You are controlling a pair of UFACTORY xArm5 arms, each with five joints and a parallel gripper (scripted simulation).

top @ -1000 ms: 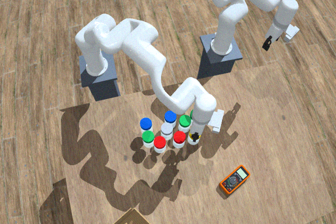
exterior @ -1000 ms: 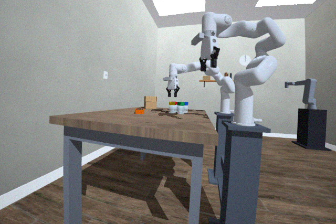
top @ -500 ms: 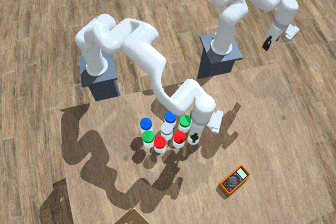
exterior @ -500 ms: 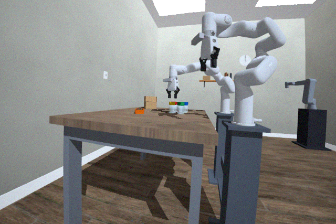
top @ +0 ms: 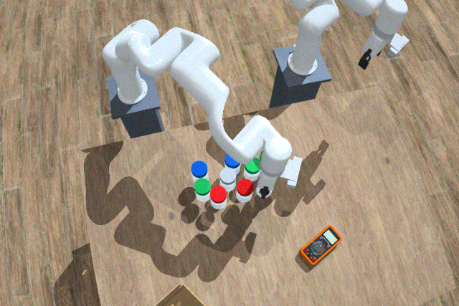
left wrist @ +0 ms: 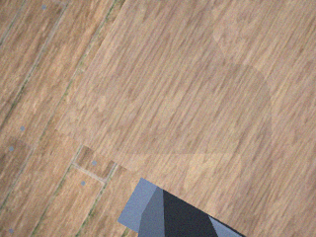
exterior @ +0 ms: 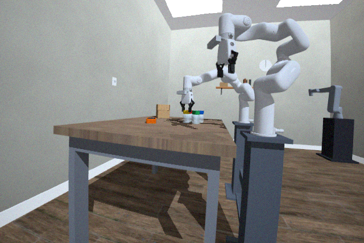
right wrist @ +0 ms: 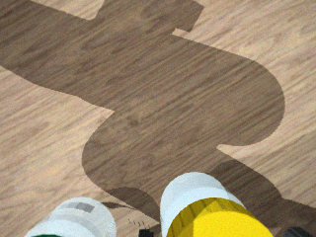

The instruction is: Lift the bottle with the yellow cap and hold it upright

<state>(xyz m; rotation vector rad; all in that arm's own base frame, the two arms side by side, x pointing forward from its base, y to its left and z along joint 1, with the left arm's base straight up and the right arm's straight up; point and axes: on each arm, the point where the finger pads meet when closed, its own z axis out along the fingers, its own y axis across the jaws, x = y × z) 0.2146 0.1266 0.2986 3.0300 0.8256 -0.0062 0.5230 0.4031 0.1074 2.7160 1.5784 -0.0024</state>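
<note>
Right now my right hand is 120 mm to the left of the grey-capped bottle, 60 mm above it and 50 mm past it. From my right hand the other things lie so: orange multimeter (240 mm ahead, 150 mm to the left, 90 mm below); then cardboard box (380 mm ahead, 370 mm to the right, 50 mm below).
</note>
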